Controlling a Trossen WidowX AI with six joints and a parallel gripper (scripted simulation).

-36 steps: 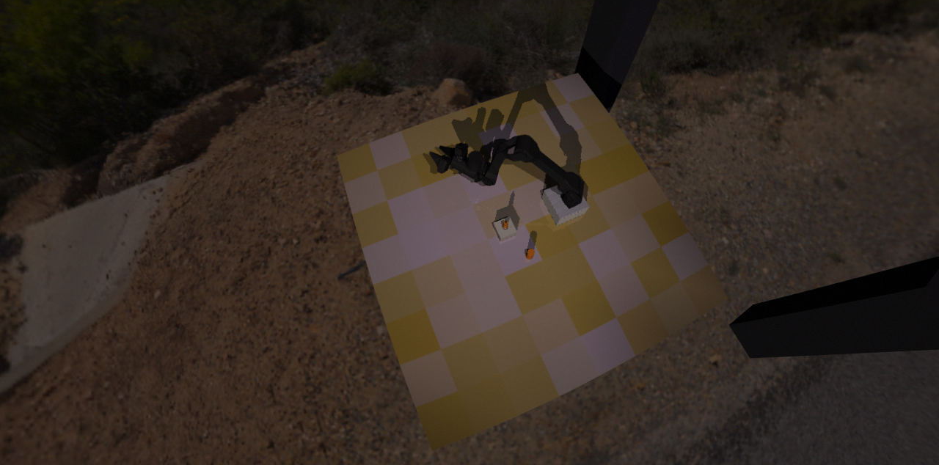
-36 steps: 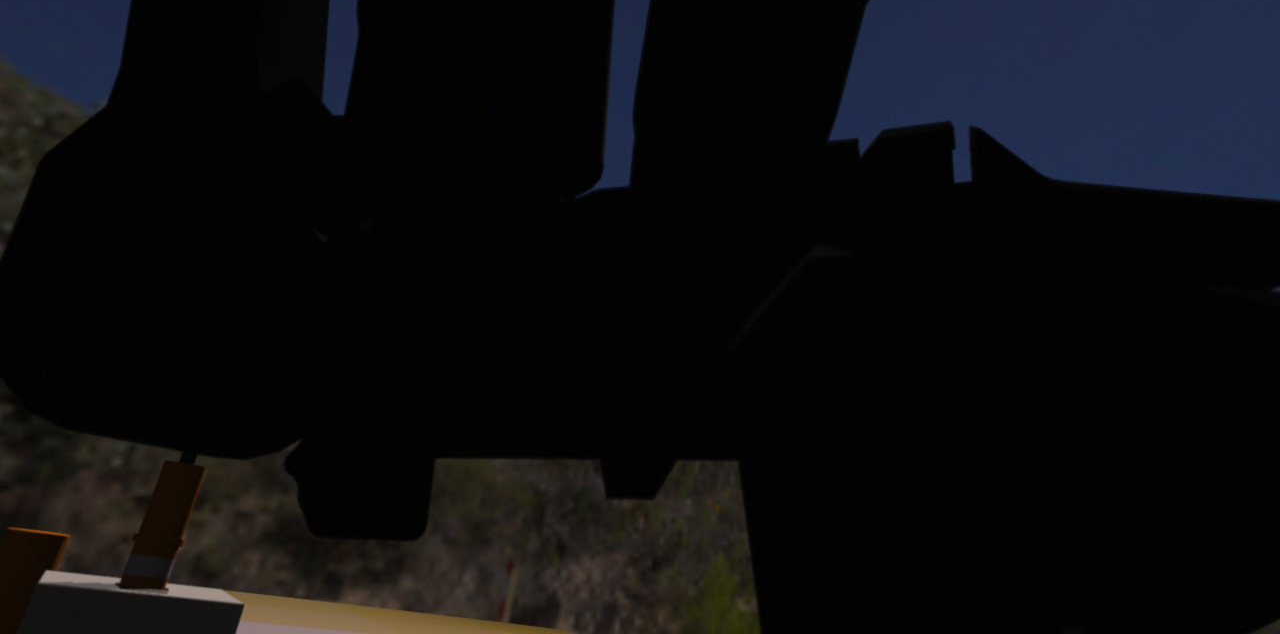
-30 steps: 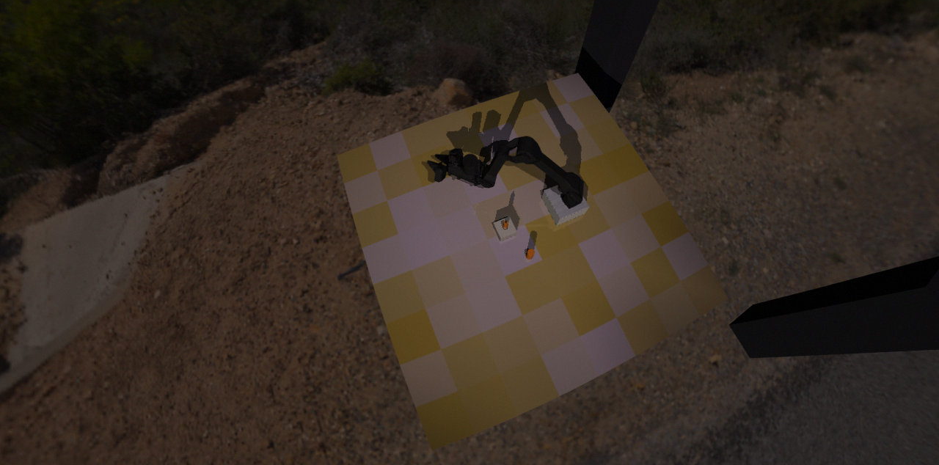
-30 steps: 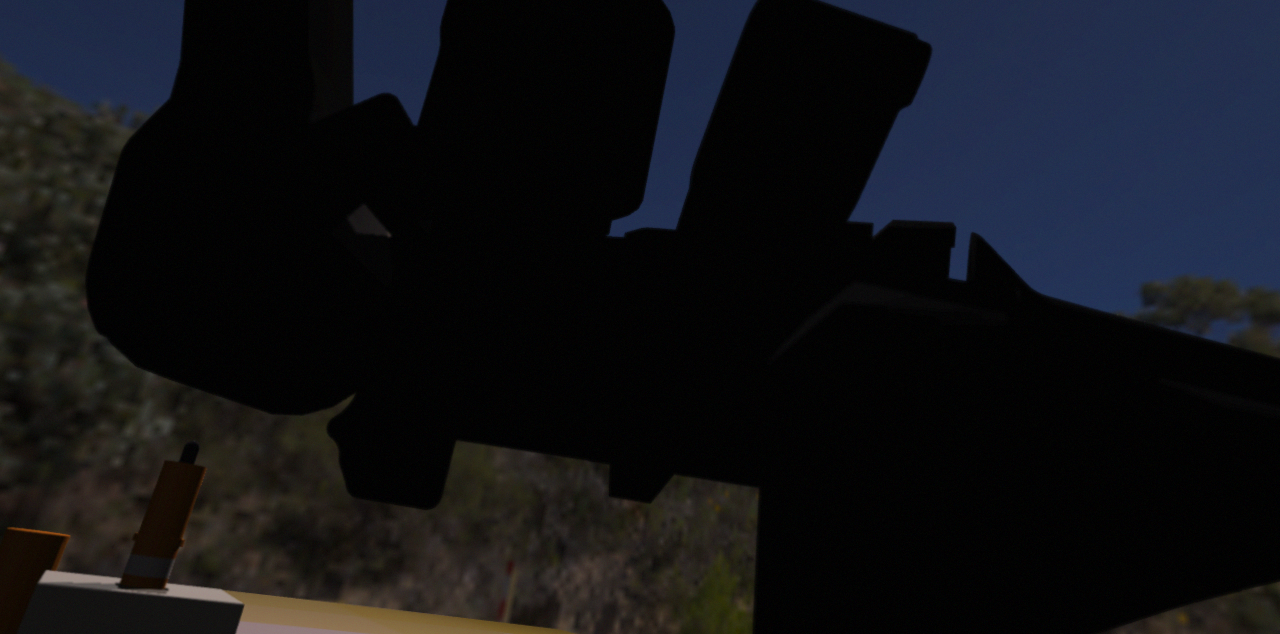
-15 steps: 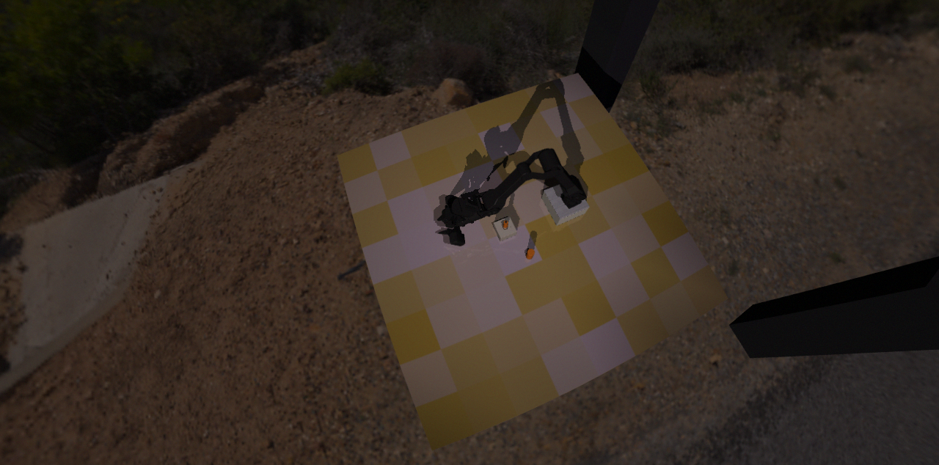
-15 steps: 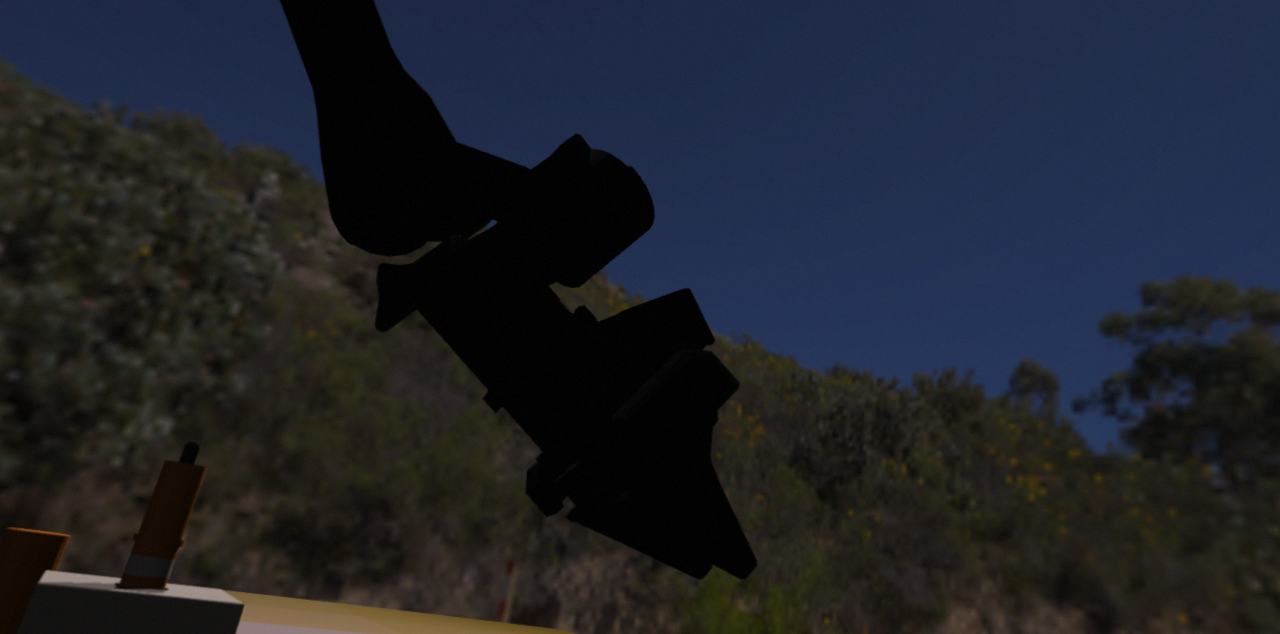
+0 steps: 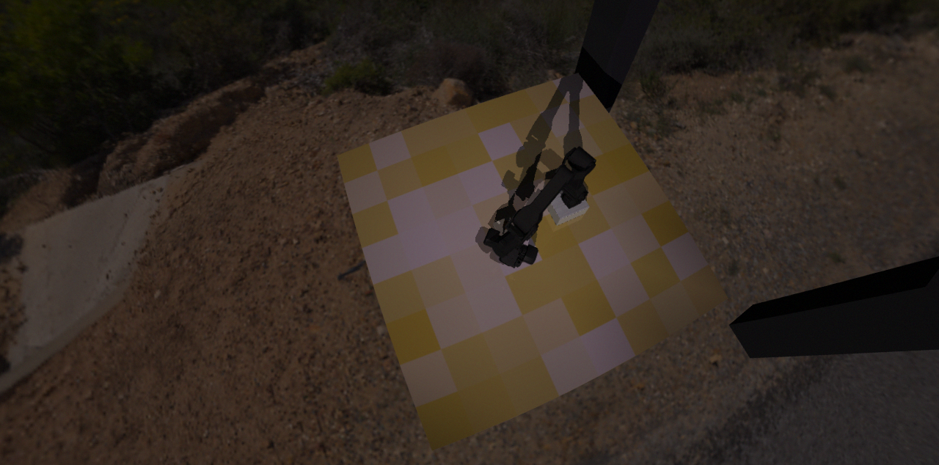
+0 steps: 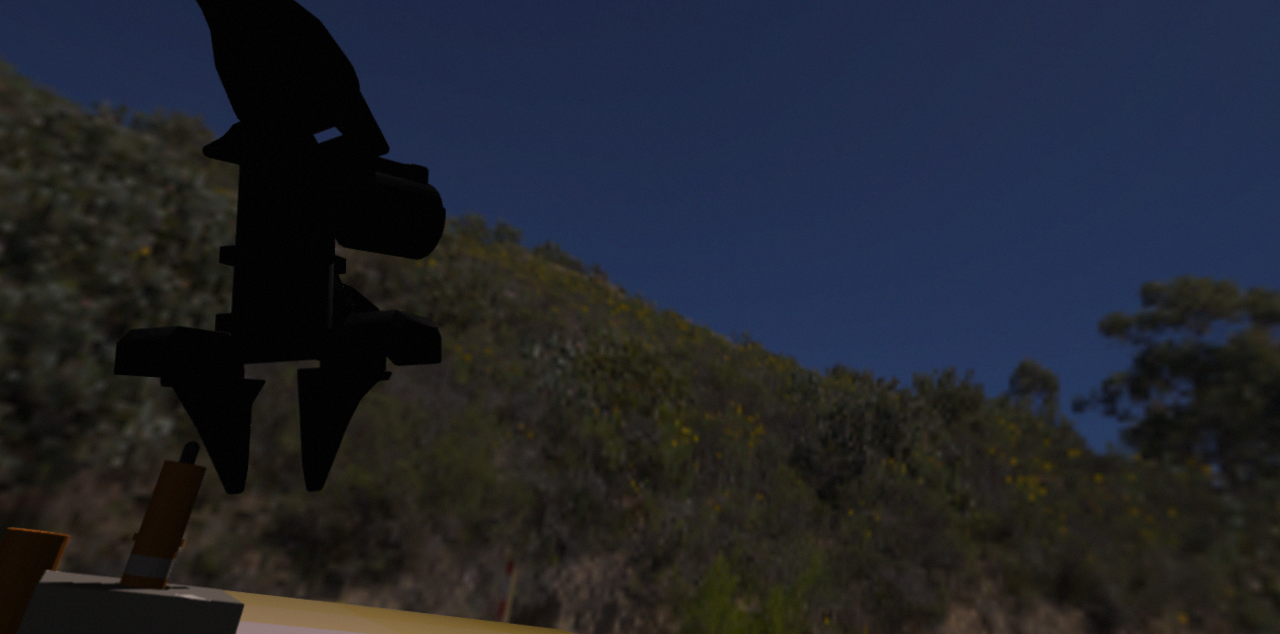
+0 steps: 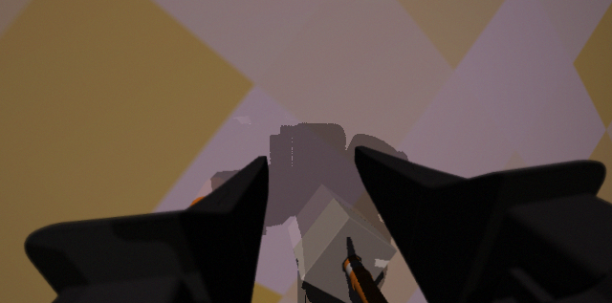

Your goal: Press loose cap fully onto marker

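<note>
The orange cap lies 10 cm behind my gripper tip, 6 cm below it and 3 cm to the left of it. From my gripper tip the other things lie so: white holder block: 11 cm to the right, 7 cm below, 7 cm behind.
</note>
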